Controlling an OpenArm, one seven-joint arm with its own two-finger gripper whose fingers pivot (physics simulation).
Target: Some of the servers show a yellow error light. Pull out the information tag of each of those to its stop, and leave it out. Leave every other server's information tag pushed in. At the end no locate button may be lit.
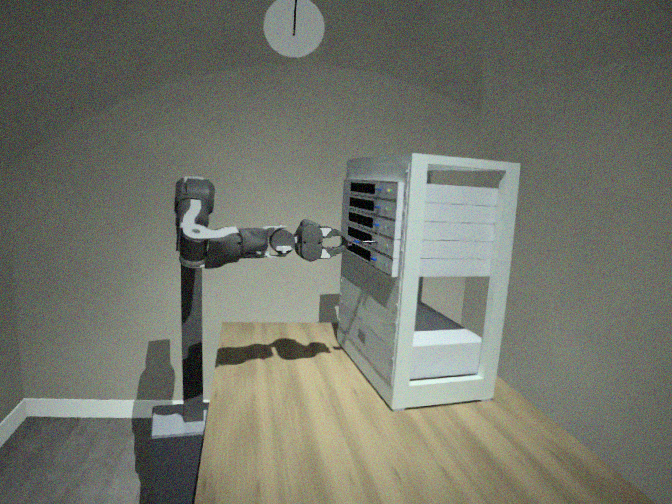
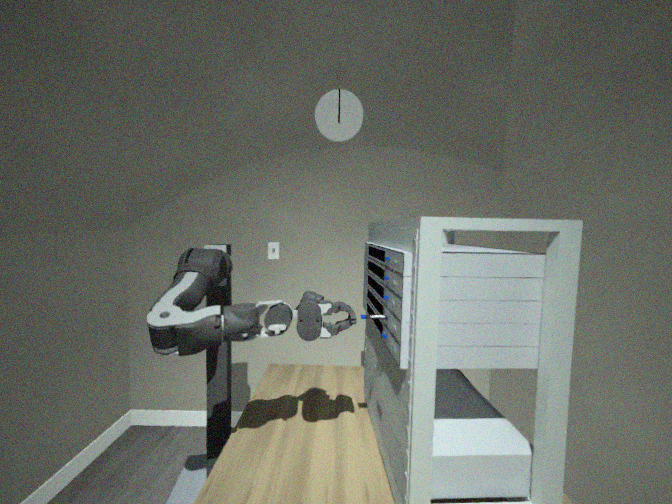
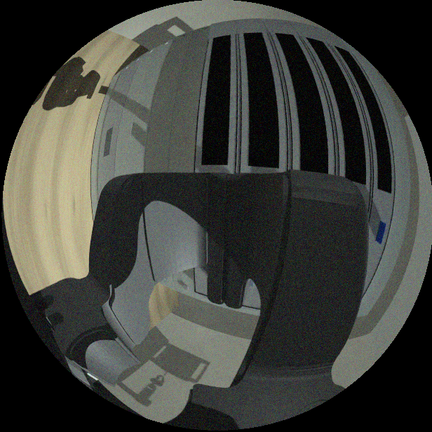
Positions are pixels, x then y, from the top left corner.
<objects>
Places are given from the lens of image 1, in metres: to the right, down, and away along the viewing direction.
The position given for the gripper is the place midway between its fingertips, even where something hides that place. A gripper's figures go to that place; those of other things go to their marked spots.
gripper (image 1: 349, 241): 0.03, -0.03, 1.17
white rack (image 1: 432, 230): 0.23, -0.05, 1.10
dark post (image 1: 191, 278): -0.42, 0.08, 1.33
The marked spots on the dark post and the white rack are 0.70 m apart.
</objects>
